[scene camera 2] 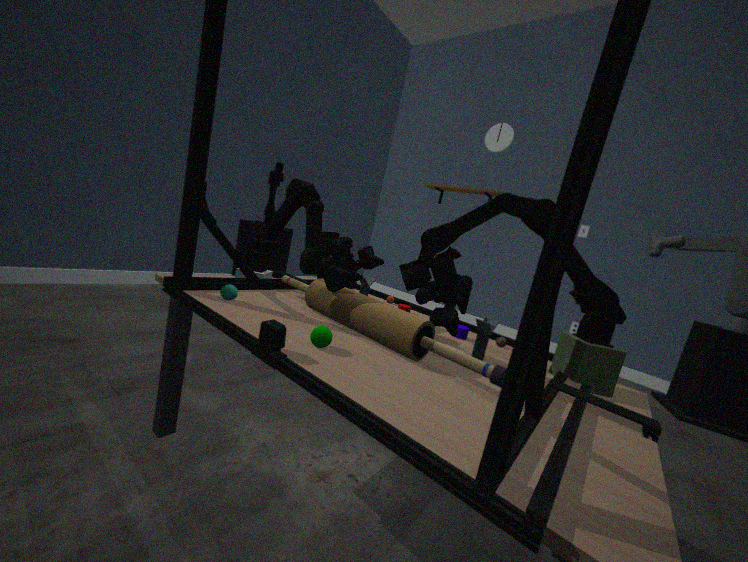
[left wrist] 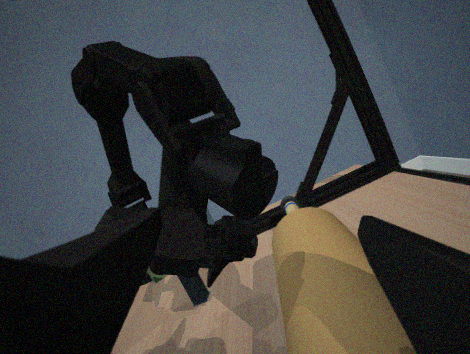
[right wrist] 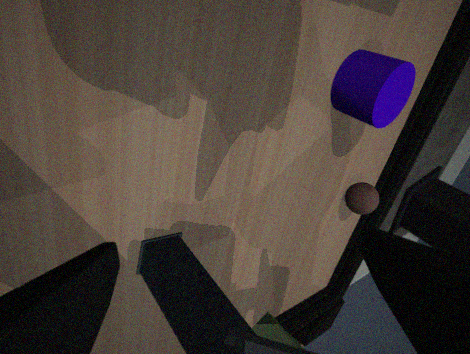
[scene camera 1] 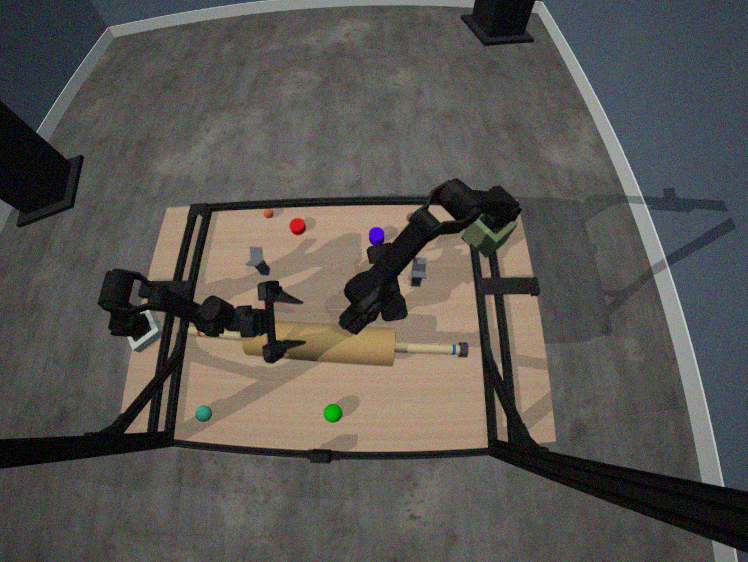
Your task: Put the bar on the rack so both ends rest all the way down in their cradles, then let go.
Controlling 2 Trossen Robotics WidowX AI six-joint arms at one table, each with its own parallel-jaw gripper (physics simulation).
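Places are measured from the left arm's base along level axes (x ahead, y left, z up), in millimetres.
Where they show: left gripper, between the fingertips: (scene camera 2: 373, 269) (left wrist: 261, 221) (scene camera 1: 303, 322); right gripper, between the fingertips: (scene camera 2: 459, 324) (left wrist: 175, 284) (right wrist: 242, 246); left arm's base, origin of its link: (scene camera 2: 255, 269) (scene camera 1: 139, 327); right arm's base, origin of its link: (scene camera 2: 592, 341) (scene camera 1: 494, 220).
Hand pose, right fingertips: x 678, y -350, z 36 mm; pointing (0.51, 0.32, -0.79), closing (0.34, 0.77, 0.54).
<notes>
Each offset is from my right fingertips to the centre of the thing. "spot": to the spot under its first point. Level surfaces: height alone.
The bar @[spot: 228 mm back, 66 mm right, 25 mm up] (scene camera 1: 337, 345) (scene camera 2: 380, 323) (left wrist: 323, 282) is a thick tan roller with thin handles. It lies flat on the wooden table @[71 mm down] (scene camera 1: 411, 399). The rack is two grey cradle posts, one @[268 mm back, 268 mm left, 17 mm down] (scene camera 1: 257, 258) at the back left and one @[57 mm ahead, 37 mm right, 17 mm down] (scene camera 1: 419, 270) (scene camera 2: 481, 338) (right wrist: 178, 274) at the back right; both are empty. My left gripper (scene camera 1: 286, 321) is open, its fingers wide on either side of the roller's left part. My right gripper (scene camera 1: 357, 321) (scene camera 2: 445, 315) (right wrist: 242, 246) is open and hangs just above the back edge of the roller near its middle.
A red cylinder @[108 mm back, 327 mm left, 59 mm down] (scene camera 1: 297, 225), an orange ball @[156 mm back, 429 mm left, 55 mm down] (scene camera 1: 268, 212) and a purple cylinder @[56 mm ahead, 142 mm left, 54 mm down] (scene camera 1: 376, 235) (right wrist: 372, 89) stand at the back. A teal ball @[627 mm back, 20 mm left, 49 mm down] (scene camera 1: 202, 413) (scene camera 2: 228, 291) and a green ball @[340 mm back, 182 mm right, 48 mm down] (scene camera 1: 332, 412) (scene camera 2: 321, 336) lie in front. A black frame (scene camera 1: 483, 362) rings the table.
</notes>
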